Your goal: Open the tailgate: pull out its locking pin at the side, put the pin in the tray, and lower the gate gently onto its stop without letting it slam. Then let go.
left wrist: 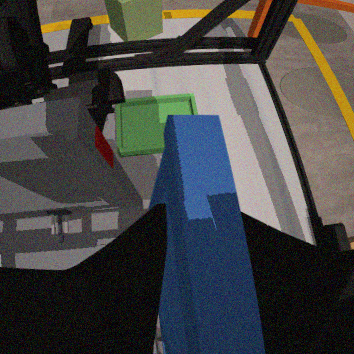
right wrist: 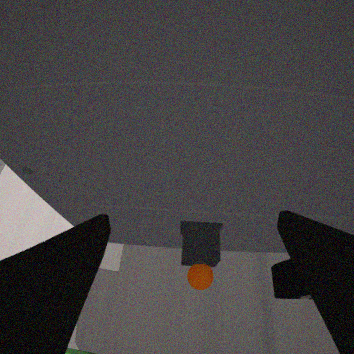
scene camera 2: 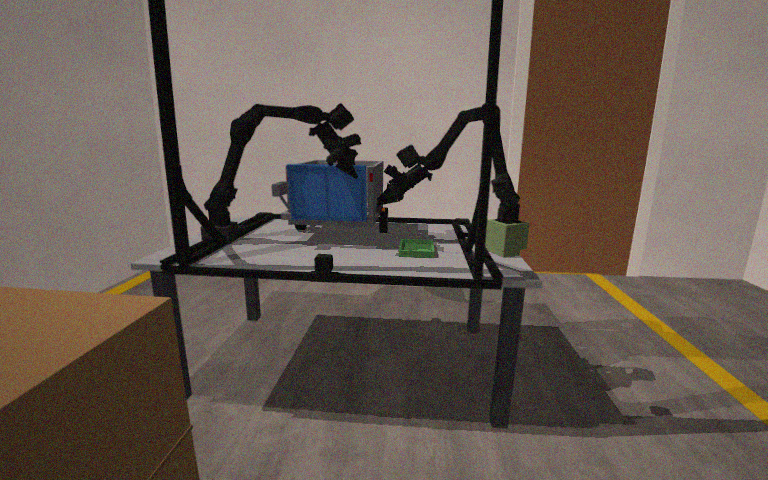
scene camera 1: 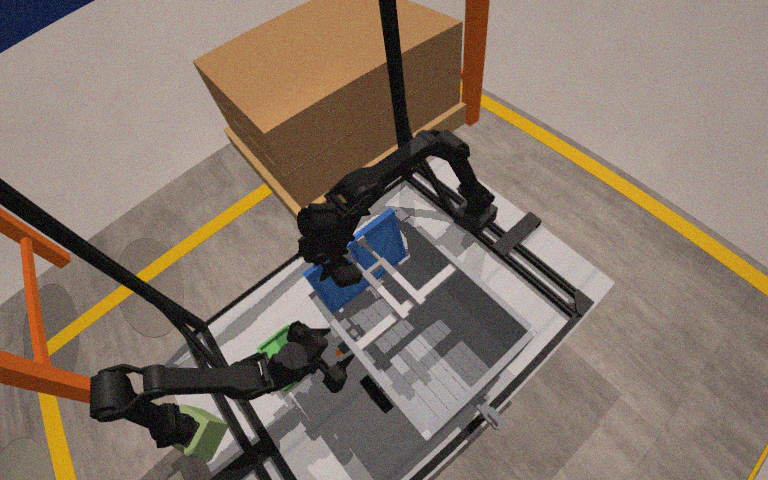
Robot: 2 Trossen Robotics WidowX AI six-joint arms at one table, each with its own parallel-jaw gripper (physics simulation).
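Pixels of known places: left gripper, between the fingertips: [scene camera 2: 357, 177] [scene camera 1: 318, 276]; right gripper, between the fingertips: [right wrist: 194, 221] [scene camera 2: 377, 202] [scene camera 1: 341, 342]; left arm's base, origin of its link: [scene camera 2: 219, 224] [scene camera 1: 476, 209]; right arm's base, origin of its link: [scene camera 2: 507, 221] [scene camera 1: 184, 429].
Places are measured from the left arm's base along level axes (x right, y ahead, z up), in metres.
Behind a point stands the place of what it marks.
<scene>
The blue tailgate [scene camera 1: 382, 243] @(x 0.063, y 0.338, z 0.151 m) [scene camera 2: 322, 192] @(x 0.082, y 0.395, z 0.132 m) [left wrist: 210, 165] @(x 0.104, y 0.523, z 0.224 m) stands upright at the end of the grey truck bed [scene camera 1: 487, 316] @(x -0.250, y 0.308, z 0.113 m). My left gripper [scene camera 2: 353, 173] @(x 0.098, y 0.516, z 0.185 m) [left wrist: 187, 210] @(x 0.098, y 0.516, z 0.185 m) is shut on its top edge. The locking pin shows as an orange round head [scene camera 1: 338, 352] @(x -0.029, y 0.605, z 0.062 m) [scene camera 2: 383, 210] @(x -0.021, y 0.606, z 0.054 m) [right wrist: 200, 276] @(x -0.027, y 0.607, z 0.063 m) at a dark block [right wrist: 200, 244] @(x -0.028, y 0.590, z 0.067 m) low on the bed's side. My right gripper [scene camera 1: 340, 345] @(x -0.024, y 0.582, z 0.082 m) [scene camera 2: 381, 201] @(x -0.024, y 0.582, z 0.082 m) [right wrist: 194, 221] @(x -0.024, y 0.582, z 0.082 m) is open, its fingers apart on either side of the pin's line, touching nothing that I can see. The green tray [scene camera 1: 273, 341] @(x 0.182, y 0.719, z -0.055 m) [scene camera 2: 417, 254] @(x 0.192, y 0.714, z -0.052 m) [left wrist: 140, 125] @(x 0.081, y 0.723, z -0.055 m) lies beside the truck, partly hidden under the right arm in scene camera 1.
A light green block [scene camera 1: 212, 435] @(x 0.076, y 0.998, z -0.005 m) [scene camera 2: 506, 237] @(x 0.180, y 1.007, z 0.005 m) [left wrist: 135, 20] @(x 0.116, y 0.974, z -0.005 m) stands by the right arm's base. Black frame bars run round the table. A black wheel [right wrist: 290, 279] @(x -0.106, y 0.608, z 0.008 m) is near the right finger in the right wrist view. A big cardboard box [scene camera 1: 339, 67] [scene camera 2: 84, 350] stands beyond the table.
</scene>
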